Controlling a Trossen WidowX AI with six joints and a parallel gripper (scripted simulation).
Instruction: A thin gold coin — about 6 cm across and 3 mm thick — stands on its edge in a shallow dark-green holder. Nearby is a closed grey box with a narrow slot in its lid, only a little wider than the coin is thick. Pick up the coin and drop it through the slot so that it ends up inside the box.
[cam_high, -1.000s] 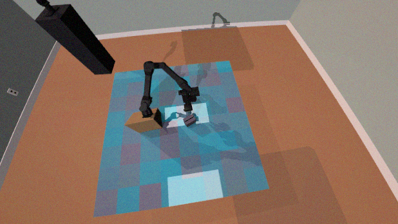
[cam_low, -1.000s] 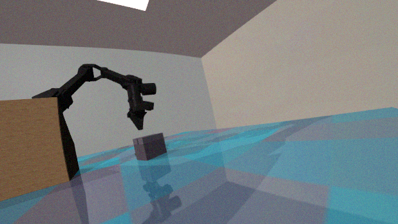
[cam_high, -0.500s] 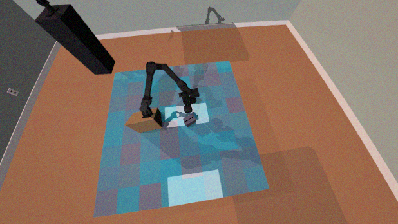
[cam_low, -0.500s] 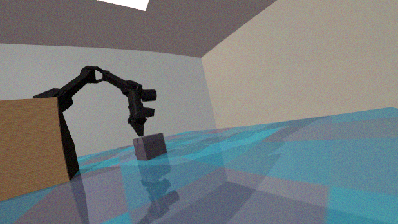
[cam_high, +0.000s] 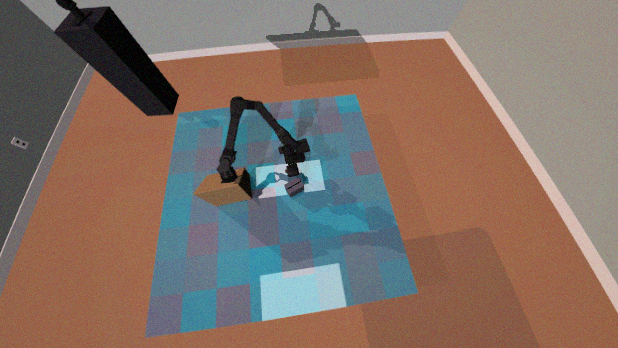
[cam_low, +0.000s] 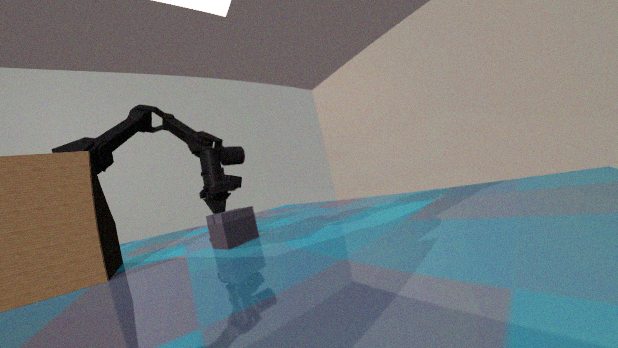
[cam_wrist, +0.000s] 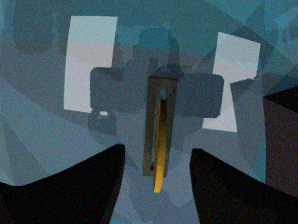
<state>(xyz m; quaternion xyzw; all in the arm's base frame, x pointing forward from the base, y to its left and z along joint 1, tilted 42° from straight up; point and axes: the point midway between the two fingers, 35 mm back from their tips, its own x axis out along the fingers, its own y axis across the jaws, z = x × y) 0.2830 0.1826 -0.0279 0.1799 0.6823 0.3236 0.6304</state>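
My gripper tip is 2 cm above the gold coin and 1 cm past it.
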